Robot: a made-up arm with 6 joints. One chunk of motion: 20 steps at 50 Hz.
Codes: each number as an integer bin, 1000 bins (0 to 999) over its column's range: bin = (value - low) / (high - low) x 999, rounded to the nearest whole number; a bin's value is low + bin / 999 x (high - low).
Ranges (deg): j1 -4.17..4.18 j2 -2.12..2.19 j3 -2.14..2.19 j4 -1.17..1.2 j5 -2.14..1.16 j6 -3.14..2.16
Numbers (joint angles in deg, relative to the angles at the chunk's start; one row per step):
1: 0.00 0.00 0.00 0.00 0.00 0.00
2: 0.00 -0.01 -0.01 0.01 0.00 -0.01
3: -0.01 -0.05 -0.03 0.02 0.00 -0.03
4: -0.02 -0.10 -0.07 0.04 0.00 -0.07
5: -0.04 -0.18 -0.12 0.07 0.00 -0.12
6: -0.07 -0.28 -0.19 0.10 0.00 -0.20
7: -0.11 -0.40 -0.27 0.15 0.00 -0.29
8: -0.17 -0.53 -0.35 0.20 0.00 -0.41
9: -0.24 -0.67 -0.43 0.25 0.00 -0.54
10: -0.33 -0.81 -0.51 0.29 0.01 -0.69
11: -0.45 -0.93 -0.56 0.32 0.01 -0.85
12: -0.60 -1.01 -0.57 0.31 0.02 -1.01
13: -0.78 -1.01 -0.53 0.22 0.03 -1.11
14: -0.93 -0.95 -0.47 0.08 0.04 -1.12
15: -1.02 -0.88 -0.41 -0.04 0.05 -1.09
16: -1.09 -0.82 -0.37 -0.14 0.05 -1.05
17: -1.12 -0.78 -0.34 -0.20 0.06 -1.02
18: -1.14 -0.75 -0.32 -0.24 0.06 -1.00
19: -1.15 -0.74 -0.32 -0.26 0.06 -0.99
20: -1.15 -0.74 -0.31 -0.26 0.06 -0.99
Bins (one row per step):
1: 499 491 494 493 648 592
2: 499 489 491 497 648 590
3: 498 480 487 502 648 586
4: 497 468 478 510 648 579
5: 494 450 466 523 648 569
6: 491 426 450 535 648 554
7: 486 399 431 556 648 537
8: 479 369 413 577 648 515
9: 470 336 395 599 648 490
10: 459 304 376 615 651 462
11: 445 276 365 628 651 432
12: 427 257 362 624 654 401
13: 406 257 371 586 657 383
14: 388 271 385 527 660 381
15: 377 287 399 476 663 386
16: 368 301 408 434 663 394
17: 365 311 415 409 666 400
18: 363 318 420 392 666 403
19: 361 320 420 384 666 405
20: 361 320 422 384 666 405

